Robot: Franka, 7 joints.
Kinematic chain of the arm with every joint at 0, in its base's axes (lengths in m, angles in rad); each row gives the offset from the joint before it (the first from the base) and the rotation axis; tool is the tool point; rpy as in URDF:
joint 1: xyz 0 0 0.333 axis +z
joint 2: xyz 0 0 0 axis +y
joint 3: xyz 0 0 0.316 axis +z
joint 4: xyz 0.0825 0 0 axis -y
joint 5: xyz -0.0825 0 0.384 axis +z
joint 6: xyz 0 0 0 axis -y
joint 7: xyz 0.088 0 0 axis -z
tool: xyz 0 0 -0.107 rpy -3.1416 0 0
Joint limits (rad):
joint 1: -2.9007..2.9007
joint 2: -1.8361..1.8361
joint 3: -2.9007..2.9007
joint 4: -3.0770..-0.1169
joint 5: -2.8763..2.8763
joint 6: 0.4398..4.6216
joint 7: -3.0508..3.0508
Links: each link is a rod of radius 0.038 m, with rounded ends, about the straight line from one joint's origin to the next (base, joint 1, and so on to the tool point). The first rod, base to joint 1, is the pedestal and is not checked.
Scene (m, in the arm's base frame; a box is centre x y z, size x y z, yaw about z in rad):
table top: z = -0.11
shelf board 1: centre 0.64 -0.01 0 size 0.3 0.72 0.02 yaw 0.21
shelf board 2: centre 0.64 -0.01 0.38 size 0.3 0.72 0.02 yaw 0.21
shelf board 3: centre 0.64 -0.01 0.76 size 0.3 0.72 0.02 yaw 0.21
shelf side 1: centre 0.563 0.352 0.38 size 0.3 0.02 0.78 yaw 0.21
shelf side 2: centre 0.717 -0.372 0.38 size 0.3 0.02 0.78 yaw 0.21
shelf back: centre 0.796 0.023 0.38 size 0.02 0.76 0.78 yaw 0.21
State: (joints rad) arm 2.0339 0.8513 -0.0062 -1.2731 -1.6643 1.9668 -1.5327
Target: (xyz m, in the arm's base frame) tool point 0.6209 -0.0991 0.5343
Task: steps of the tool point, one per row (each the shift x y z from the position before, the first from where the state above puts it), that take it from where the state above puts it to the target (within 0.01 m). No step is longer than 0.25 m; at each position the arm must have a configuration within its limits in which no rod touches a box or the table.
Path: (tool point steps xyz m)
1: -0.0455 -0.0710 0.0733
2: -0.0277 -0.0880 0.0594
3: -0.0071 -0.0971 0.0415
4: 0.0129 -0.0973 0.0208
5: 0.0299 -0.0890 -0.0014
6: 0.1652 0.1145 0.0170
7: 0.1981 0.0230 0.0126
8: 0.1826 -0.0714 0.0087
9: 0.1254 -0.1446 0.0058
10: 0.0433 -0.1803 0.0042
11: -0.0416 -0.1735 0.0039
12: 0.0978 -0.0049 -0.0085
13: 0.0897 0.0144 0.0013
14: 0.0808 0.0477 0.0072

